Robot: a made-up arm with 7 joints. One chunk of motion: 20 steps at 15 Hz.
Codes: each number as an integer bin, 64 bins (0 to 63) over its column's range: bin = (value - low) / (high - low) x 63, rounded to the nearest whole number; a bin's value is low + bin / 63 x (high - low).
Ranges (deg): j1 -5..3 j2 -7..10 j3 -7..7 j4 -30..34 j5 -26..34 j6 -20..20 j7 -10..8
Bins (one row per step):
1: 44 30 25 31 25 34 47
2: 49 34 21 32 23 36 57
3: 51 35 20 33 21 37 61
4: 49 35 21 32 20 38 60
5: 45 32 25 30 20 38 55
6: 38 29 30 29 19 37 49
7: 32 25 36 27 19 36 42
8: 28 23 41 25 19 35 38
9: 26 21 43 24 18 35 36
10: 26 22 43 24 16 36 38
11: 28 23 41 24 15 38 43
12: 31 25 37 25 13 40 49
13: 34 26 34 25 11 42 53
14: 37 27 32 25 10 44 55
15: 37 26 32 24 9 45 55
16: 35 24 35 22 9 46 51
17: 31 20 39 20 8 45 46
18: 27 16 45 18 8 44 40
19: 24 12 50 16 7 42 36
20: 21 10 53 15 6 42 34
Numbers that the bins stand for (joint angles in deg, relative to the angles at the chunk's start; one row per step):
1: 0.59 1.10 -1.44 1.49 -2.19 1.59 3.43
2: 1.22 2.17 -2.33 2.51 -4.10 2.86 6.29
3: 1.48 2.44 -2.56 3.52 -6.00 3.49 7.43
4: 1.22 2.44 -2.33 2.51 -6.95 4.13 7.14
5: 0.71 1.63 -1.44 0.48 -6.95 4.13 5.71
6: -0.17 0.83 -0.33 -0.54 -7.90 3.49 4.00
7: -0.94 -0.25 1.00 -2.57 -7.90 2.86 2.00
8: -1.44 -0.79 2.11 -4.60 -7.90 2.22 0.86
9: -1.70 -1.33 2.56 -5.62 -8.86 2.22 0.29
10: -1.70 -1.06 2.56 -5.62 -10.76 2.86 0.86
11: -1.44 -0.79 2.11 -5.62 -11.71 4.13 2.29
12: -1.06 -0.25 1.22 -4.60 -13.62 5.40 4.00
13: -0.68 0.02 0.56 -4.60 -15.52 6.67 5.14
14: -0.30 0.29 0.11 -4.60 -16.48 7.94 5.71
15: -0.30 0.02 0.11 -5.62 -17.43 8.57 5.71
16: -0.56 -0.52 0.78 -7.65 -17.43 9.21 4.57
17: -1.06 -1.60 1.67 -9.68 -18.38 8.57 3.14
18: -1.57 -2.68 3.00 -11.71 -18.38 7.94 1.43
19: -1.95 -3.76 4.11 -13.75 -19.33 6.67 0.29
20: -2.33 -4.30 4.78 -14.76 -20.29 6.67 -0.29

